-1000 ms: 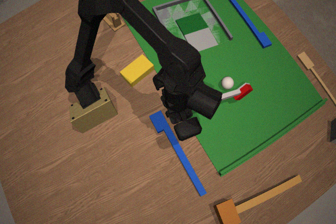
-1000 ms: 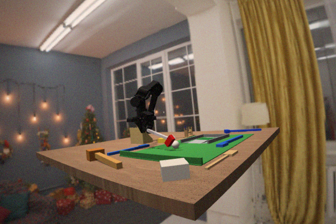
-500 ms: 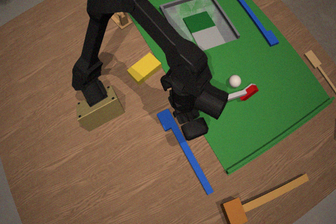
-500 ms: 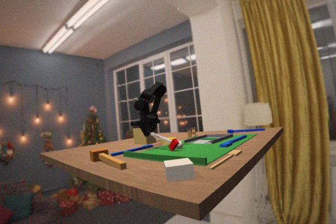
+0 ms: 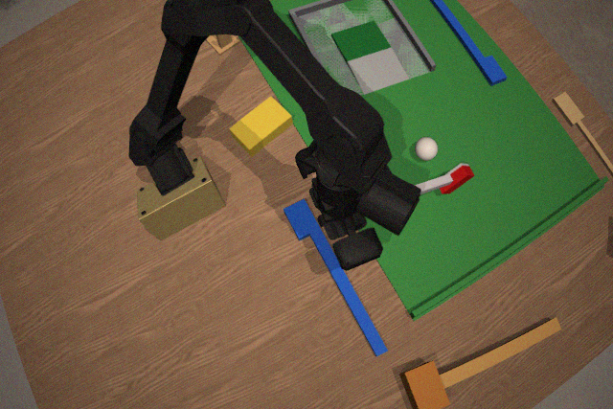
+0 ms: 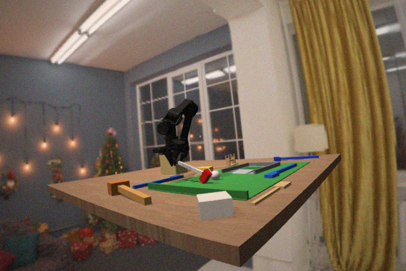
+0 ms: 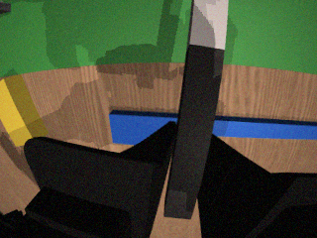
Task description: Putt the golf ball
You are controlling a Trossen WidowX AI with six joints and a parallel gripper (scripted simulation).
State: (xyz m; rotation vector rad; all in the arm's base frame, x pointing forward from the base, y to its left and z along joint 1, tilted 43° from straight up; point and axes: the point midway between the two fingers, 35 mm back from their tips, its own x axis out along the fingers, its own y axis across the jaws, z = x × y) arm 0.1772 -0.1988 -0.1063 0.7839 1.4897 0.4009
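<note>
Right now my gripper tip is 12 cm short of the red putter, 2 cm to the left of it and 1 cm above it. From my gripper tip the other things lie so: white block 46 cm ahead, 37 cm to the right, 5 cm below; then white golf ball 22 cm ahead, 3 cm to the left, 5 cm below; then yellow block 1 cm ahead, 25 cm to the left, 6 cm below.
</note>
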